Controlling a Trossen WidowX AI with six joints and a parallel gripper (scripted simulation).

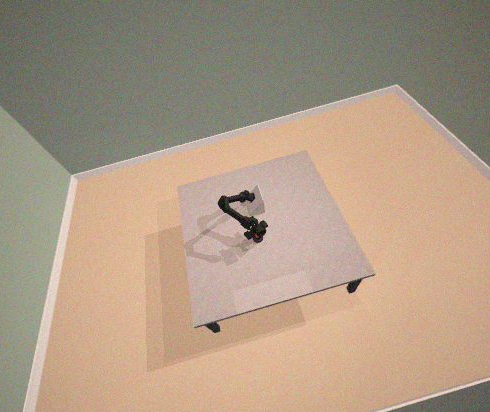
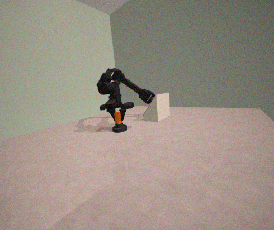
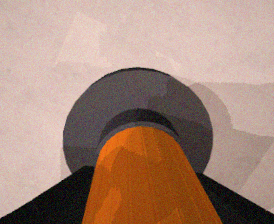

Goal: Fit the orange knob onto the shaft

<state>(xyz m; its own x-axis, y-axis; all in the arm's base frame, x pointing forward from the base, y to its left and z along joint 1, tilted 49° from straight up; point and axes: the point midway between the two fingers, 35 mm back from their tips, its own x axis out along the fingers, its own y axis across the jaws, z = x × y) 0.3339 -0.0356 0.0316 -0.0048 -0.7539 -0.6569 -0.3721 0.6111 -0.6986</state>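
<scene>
My gripper tip is now 20 mm below the orange knob. The rest, counted from my gripper tip: dark round pedestal (20 mm below).
</scene>
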